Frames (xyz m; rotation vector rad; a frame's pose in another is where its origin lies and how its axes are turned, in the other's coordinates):
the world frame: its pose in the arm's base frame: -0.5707 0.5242 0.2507 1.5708 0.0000 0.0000
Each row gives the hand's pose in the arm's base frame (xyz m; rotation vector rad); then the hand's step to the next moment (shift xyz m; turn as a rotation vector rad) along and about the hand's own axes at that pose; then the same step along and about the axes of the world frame.
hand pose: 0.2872 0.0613 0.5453 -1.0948 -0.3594 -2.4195
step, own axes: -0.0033 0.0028 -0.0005 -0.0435 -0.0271 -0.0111
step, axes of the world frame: 0.0030 -0.0027 0.0016 0.0044 -0.0415 -0.0317
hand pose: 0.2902 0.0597 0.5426 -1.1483 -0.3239 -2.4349
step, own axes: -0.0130 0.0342 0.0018 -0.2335 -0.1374 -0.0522
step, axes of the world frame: 0.0247 -0.0080 0.0259 0.0323 -0.2179 -0.1661
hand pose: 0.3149 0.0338 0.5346 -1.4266 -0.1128 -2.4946
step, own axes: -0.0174 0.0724 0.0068 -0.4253 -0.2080 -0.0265
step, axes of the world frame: 0.0333 -0.0160 0.0650 0.1273 -0.3644 -0.2754
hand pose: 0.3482 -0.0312 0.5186 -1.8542 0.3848 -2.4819
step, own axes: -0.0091 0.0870 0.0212 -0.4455 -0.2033 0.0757
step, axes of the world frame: 0.0114 -0.0210 0.0868 0.2294 -0.3574 -0.2553
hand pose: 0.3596 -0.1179 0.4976 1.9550 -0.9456 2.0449
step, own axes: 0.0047 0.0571 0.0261 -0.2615 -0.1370 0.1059
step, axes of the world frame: -0.0084 -0.0157 0.0604 0.1956 -0.2073 -0.1309
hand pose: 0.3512 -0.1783 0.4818 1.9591 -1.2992 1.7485
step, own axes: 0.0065 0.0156 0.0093 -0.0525 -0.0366 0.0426
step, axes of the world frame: -0.0052 -0.0028 0.0184 0.0606 -0.0440 -0.0175
